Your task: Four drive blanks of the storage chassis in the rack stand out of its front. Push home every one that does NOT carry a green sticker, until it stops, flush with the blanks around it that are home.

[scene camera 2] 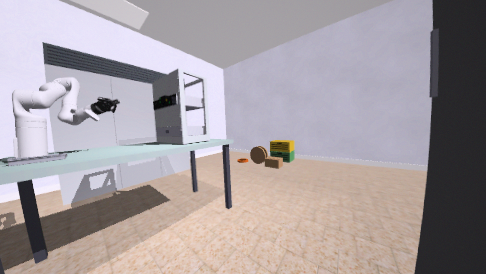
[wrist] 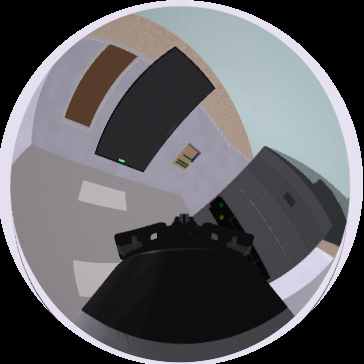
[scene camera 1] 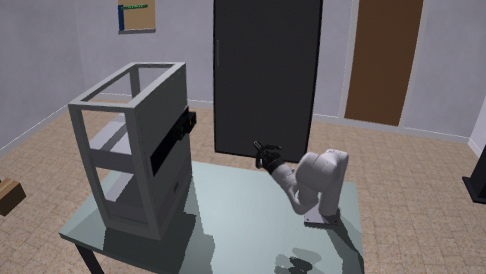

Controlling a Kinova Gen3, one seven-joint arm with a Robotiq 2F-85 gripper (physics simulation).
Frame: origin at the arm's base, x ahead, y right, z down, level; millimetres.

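Seen in the pictures: gripper, fingertip midpoint: (scene camera 2: 119, 100) (wrist: 183, 219) (scene camera 1: 255, 142); arm's base at its link origin: (scene camera 2: 33, 156) (scene camera 1: 327, 209).
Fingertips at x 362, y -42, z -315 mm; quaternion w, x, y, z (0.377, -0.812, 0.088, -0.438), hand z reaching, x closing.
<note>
Offsets run from my fingertips to a thing's top centre. "*": to the spot under its first point. Level surfaces: height alone.
The grey rack (scene camera 1: 162, 95) (scene camera 2: 167, 120) (wrist: 272, 200) stands on the table, with the black storage chassis @(* dx +290, dy -242, dz -22 mm) (scene camera 1: 164, 153) (scene camera 2: 159, 104) (wrist: 260, 266) across its front. In scene camera 1, a group of dark drive blanks @(dx +362, dy +16, dz -51 mm) (scene camera 1: 192, 120) stands out at the chassis's far end; small green marks show beside it. In the wrist view, a green dot and a yellow dot show on dark blanks (wrist: 217, 211) at the upper end of the chassis. Separate blanks and their depths are too small to tell. My gripper (scene camera 1: 257, 144) (scene camera 2: 118, 102) (wrist: 183, 219) is shut and empty, in the air well away from the rack front.
The rack stands on the pale green table @(dz +341 mm) (scene camera 1: 235, 200) (scene camera 2: 120, 151), and the arm's base plate (scene camera 1: 321, 218) is bolted at the opposite end. A tall black cabinet (scene camera 1: 265, 75) (wrist: 155, 110) stands behind the table. Yellow and green crates (scene camera 2: 282, 150) stand on the floor.
</note>
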